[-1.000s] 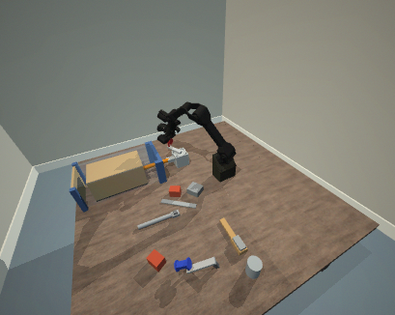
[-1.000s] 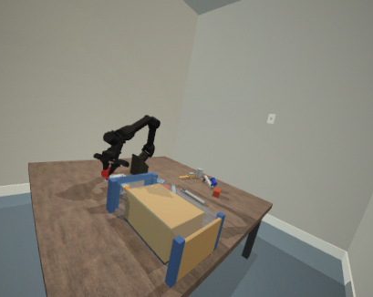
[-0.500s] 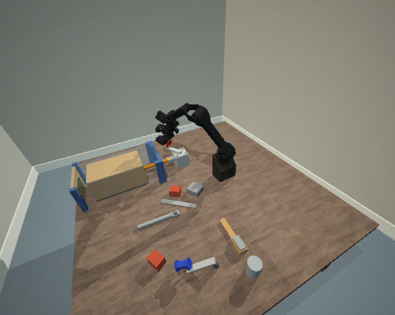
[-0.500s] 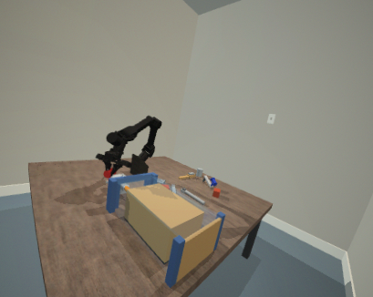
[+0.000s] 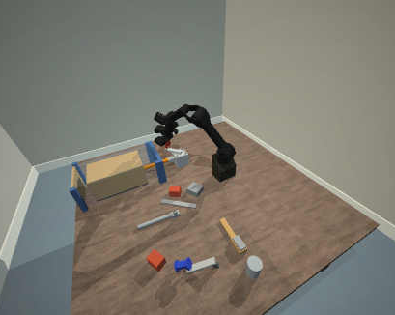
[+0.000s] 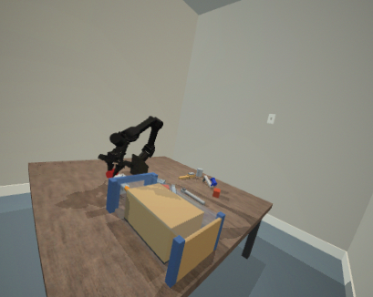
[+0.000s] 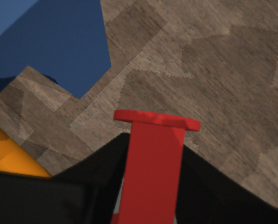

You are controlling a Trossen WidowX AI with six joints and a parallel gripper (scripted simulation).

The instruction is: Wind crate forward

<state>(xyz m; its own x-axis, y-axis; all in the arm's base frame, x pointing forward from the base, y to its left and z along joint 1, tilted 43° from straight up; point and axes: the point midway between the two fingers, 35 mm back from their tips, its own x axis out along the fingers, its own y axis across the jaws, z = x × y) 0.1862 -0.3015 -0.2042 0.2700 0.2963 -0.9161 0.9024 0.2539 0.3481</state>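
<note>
The red-gripped winch handle is 30 mm behind my gripper tip, 40 mm to the left of it and 30 mm below it. The rest, counted from my gripper tip: blue frame 100 mm ahead, 70 mm to the left, 30 mm below; then red handle knob 10 mm behind, 10 mm to the left; then grey winch 80 mm behind, 90 mm to the left, 100 mm below.
</note>
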